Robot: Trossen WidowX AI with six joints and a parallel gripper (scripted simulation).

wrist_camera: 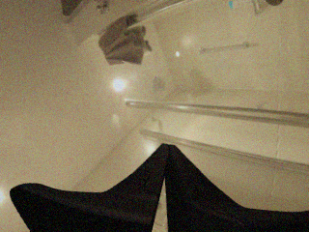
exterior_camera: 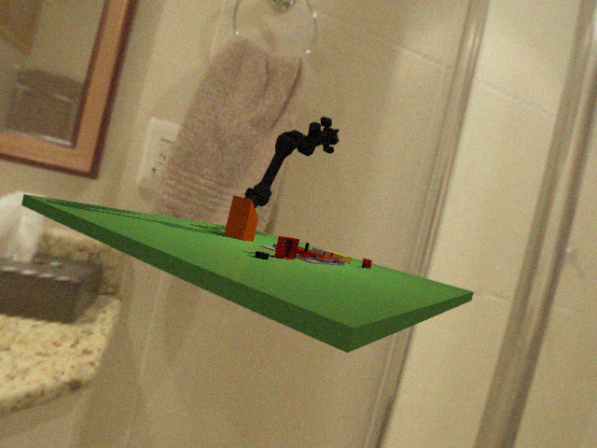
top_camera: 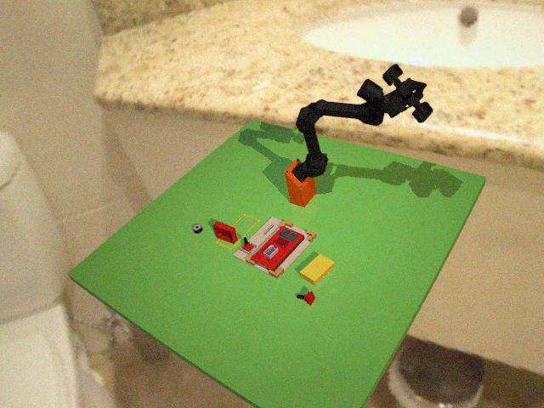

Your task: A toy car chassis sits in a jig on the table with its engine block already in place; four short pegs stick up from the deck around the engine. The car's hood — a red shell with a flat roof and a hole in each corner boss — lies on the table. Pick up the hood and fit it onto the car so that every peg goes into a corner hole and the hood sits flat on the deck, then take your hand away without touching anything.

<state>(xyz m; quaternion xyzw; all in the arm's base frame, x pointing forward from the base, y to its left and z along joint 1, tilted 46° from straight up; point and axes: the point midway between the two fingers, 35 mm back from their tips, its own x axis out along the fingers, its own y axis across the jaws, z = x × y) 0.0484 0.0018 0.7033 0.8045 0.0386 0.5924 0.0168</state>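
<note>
Now: the red hood 69 cm to the right of my gripper tip, 61 cm below it and 29 cm ahead of it. The rest, counted from my gripper tip: black wheel (84 cm to the right, 63 cm below, 31 cm ahead); then yellow block (63 cm below, 28 cm ahead, 27 cm to the right); then jig (63 cm below, 47 cm to the right, 25 cm ahead).
</note>
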